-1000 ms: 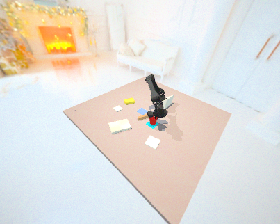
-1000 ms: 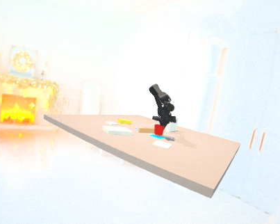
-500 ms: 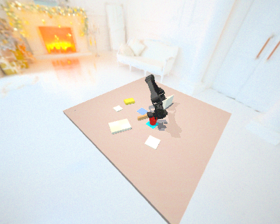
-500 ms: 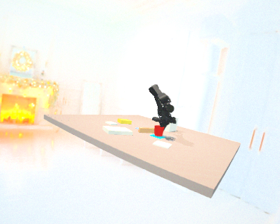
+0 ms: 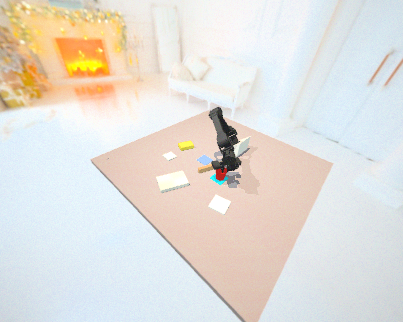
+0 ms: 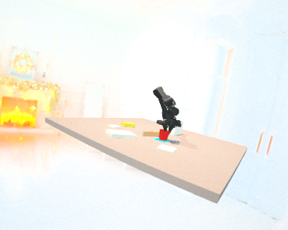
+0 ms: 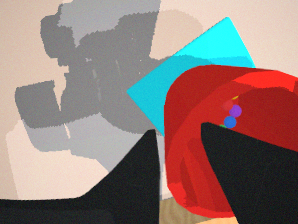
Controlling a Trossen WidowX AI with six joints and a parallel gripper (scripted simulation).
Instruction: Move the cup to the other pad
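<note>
Now: gripper tip 20 mm to the left of the red cup and 20 mm short of it. Also, from my gripper tip: cyan pad: 50 mm below, 30 mm ahead, 20 mm to the right; wooden bar: 110 mm to the right, 30 mm below, 10 mm behind; light blue pad: 210 mm to the right, 50 mm below, 50 mm behind.
</note>
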